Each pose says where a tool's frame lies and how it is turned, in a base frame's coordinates. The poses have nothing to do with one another.
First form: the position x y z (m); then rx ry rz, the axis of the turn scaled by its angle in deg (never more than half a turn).
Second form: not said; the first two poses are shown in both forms.
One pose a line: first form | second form
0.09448 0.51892 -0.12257 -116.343 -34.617 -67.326 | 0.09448 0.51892 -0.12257 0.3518 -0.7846 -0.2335 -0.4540
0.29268 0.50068 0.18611 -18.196 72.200 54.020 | 0.29268 0.50068 0.18611 0.6947 -0.1423 0.5645 0.4224
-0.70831 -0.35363 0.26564 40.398 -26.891 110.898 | -0.70831 -0.35363 0.26564 0.4920 0.2905 -0.1934 0.7976
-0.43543 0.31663 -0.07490 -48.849 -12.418 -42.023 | -0.43543 0.31663 -0.07490 0.8405 -0.4034 -0.1025 -0.3470
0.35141 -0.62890 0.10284 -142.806 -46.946 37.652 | 0.35141 -0.62890 0.10284 0.2167 -0.8996 -0.2957 0.2372
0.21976 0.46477 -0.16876 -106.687 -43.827 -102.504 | 0.21976 0.46477 -0.16876 0.2224 -0.6741 -0.2769 -0.6477
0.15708 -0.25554 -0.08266 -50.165 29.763 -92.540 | 0.15708 -0.25554 -0.08266 0.5779 -0.3742 0.2220 -0.6904
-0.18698 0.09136 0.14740 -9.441 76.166 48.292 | -0.18698 0.09136 0.14740 0.7029 -0.0741 0.5974 0.3788
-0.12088 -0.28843 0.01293 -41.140 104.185 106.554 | -0.12088 -0.28843 0.01293 0.2199 -0.2596 0.6574 0.6724
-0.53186 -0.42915 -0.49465 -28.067 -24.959 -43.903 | -0.53186 -0.42915 -0.49465 0.8756 -0.2347 -0.2087 -0.3671
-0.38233 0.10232 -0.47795 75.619 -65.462 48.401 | -0.38233 0.10232 -0.47795 0.5656 0.5612 -0.4859 0.3592
